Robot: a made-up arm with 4 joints.
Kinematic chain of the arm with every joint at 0, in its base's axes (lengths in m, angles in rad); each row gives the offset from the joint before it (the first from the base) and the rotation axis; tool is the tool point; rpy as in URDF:
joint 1: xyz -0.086 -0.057 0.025 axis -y
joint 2: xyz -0.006 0.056 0 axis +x
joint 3: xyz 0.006 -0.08 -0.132 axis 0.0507 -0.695 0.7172
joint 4: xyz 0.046 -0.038 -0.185 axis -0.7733 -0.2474 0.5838
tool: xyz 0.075 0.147 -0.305 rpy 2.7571 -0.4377 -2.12
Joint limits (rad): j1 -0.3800..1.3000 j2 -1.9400..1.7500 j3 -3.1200..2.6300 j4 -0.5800..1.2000
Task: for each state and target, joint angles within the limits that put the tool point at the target. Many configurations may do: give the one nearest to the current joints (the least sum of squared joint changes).
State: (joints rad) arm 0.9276 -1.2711 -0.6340 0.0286
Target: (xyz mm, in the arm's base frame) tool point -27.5 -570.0 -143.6
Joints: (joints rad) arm 0.7921 -1.4007 -1.1313 -0.5800
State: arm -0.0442 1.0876 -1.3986 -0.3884
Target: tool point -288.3 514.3 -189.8
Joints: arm -0.0709 0.9899 -1.4924 -0.4095
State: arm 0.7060 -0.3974 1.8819 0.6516
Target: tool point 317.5 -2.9 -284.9
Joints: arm 0.4247 -1.0327 1.9551 0.4062
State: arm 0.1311 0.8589 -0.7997 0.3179
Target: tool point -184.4 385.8 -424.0
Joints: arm 0.1342 0.6014 -1.3229 -0.3984
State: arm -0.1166 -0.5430 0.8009 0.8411
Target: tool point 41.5 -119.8 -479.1
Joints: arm -0.3800 -1.1141 1.6664 0.4123
